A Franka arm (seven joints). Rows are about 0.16 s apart.
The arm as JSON. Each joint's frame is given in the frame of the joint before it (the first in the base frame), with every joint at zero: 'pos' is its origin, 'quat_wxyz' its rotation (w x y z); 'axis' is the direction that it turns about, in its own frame. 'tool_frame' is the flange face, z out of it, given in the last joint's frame.
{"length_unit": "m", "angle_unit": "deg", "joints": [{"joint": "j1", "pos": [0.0, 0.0, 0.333], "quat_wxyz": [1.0, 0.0, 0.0, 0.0], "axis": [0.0, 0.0, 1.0]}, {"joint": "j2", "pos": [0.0, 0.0, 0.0], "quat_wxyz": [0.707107, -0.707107, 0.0, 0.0], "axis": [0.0, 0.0, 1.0]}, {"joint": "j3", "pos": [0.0, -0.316, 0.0], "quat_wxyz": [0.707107, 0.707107, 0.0, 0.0], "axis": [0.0, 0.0, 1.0]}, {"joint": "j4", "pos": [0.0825, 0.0, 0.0], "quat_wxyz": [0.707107, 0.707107, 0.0, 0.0], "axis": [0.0, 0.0, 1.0]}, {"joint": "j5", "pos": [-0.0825, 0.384, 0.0], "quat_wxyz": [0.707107, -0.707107, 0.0, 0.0], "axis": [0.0, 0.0, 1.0]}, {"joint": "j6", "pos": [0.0, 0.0, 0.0], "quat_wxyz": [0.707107, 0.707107, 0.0, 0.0], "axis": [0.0, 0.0, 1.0]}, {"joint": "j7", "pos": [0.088, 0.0, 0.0], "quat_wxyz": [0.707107, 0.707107, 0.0, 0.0], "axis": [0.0, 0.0, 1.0]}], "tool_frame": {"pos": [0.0, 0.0, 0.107], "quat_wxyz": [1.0, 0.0, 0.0, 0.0]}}
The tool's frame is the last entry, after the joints.
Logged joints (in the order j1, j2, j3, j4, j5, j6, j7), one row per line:
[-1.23, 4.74, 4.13, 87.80, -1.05, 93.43, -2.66]
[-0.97, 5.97, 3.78, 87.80, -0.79, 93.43, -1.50]
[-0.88, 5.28, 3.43, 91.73, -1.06, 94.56, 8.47]
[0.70, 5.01, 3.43, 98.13, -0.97, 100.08, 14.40]
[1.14, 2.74, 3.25, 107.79, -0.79, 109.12, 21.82]
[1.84, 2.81, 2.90, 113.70, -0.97, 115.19, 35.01]
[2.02, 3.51, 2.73, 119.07, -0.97, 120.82, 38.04]
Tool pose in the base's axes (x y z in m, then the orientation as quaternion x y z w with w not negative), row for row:
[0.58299, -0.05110, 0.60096, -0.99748, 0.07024, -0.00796, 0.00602]
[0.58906, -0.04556, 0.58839, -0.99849, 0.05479, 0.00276, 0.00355]
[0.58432, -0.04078, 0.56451, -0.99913, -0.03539, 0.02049, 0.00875]
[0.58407, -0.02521, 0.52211, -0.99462, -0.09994, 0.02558, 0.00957]
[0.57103, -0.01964, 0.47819, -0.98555, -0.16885, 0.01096, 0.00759]
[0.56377, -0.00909, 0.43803, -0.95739, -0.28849, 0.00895, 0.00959]
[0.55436, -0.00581, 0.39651, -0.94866, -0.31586, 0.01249, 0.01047]
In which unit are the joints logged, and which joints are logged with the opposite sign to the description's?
The joints are logged in degrees. Opposite sign: j3, j4, j5, j7.
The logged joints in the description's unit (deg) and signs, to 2 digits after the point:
[-1.23, 4.74, -4.13, -87.80, 1.05, 93.43, 2.66]
[-0.97, 5.97, -3.78, -87.80, 0.79, 93.43, 1.50]
[-0.88, 5.28, -3.43, -91.73, 1.06, 94.56, -8.47]
[0.70, 5.01, -3.43, -98.13, 0.97, 100.08, -14.40]
[1.14, 2.74, -3.25, -107.79, 0.79, 109.12, -21.82]
[1.84, 2.81, -2.90, -113.70, 0.97, 115.19, -35.01]
[2.02, 3.51, -2.73, -119.07, 0.97, 120.82, -38.04]

